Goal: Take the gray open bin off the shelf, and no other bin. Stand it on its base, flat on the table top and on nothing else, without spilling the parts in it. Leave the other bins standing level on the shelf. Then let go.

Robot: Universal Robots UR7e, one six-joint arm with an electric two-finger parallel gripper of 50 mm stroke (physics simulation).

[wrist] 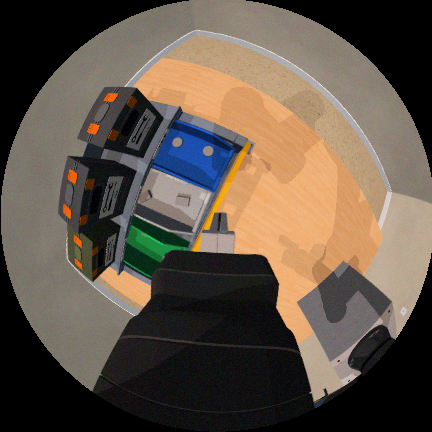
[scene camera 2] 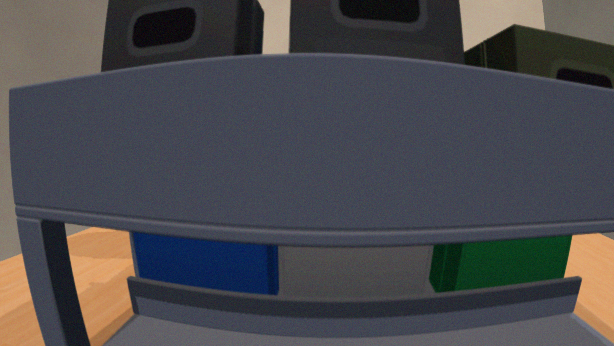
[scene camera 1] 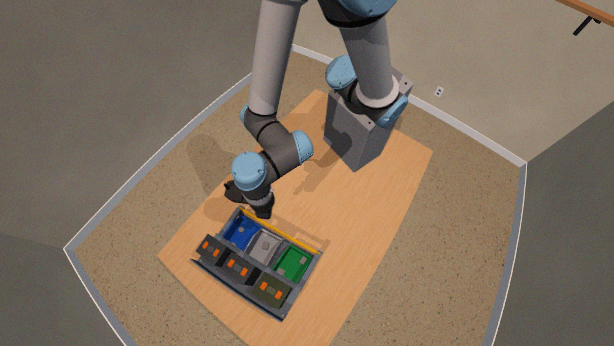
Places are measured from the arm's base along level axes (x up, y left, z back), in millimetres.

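Pixels of known places: gripper, fingertip midpoint: (wrist: 219, 221).
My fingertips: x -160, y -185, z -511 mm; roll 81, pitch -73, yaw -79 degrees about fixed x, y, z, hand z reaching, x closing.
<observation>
Ahead of a thing's pixels: the offset from my fingertips to its top centre. Level surfaces: height alone.
The gray open bin {dz -105, dx -121, dy +27 mm} (scene camera 1: 259, 254) (scene camera 2: 352, 270) (wrist: 167, 187) stands in the lower tier of the shelf (scene camera 1: 295, 298) (scene camera 2: 310, 150), between the blue bin {dz -91, dx -121, dy -77 mm} (scene camera 1: 237, 235) (scene camera 2: 205, 262) (wrist: 192, 170) and the green bin {dz -121, dx -121, dy +155 mm} (scene camera 1: 290, 265) (scene camera 2: 510, 265) (wrist: 150, 245). Small gray parts lie inside it. The blue and green bins look level. My gripper (scene camera 1: 263, 216) (wrist: 219, 221) is shut with nothing visible between its fingertips. It hangs above and in front of the bins, on the robot's side, apart from the gray bin. It does not show in scene camera 2.
A yellow bar {dz -5, dx -137, dy +51 mm} (scene camera 1: 280, 230) (wrist: 233, 175) runs along the shelf's front edge. Two black cases {dz -199, dx +32, dy +24 mm} (scene camera 1: 237, 266) (scene camera 2: 375, 40) (wrist: 95, 192) and an olive case {dz -218, dx -4, dy +141 mm} (scene camera 1: 272, 290) (wrist: 90, 252) stand on the upper tier behind. The wooden table {dx -203 mm} (scene camera 1: 350, 225) extends toward the robot's gray pedestal (scene camera 1: 350, 135).
</observation>
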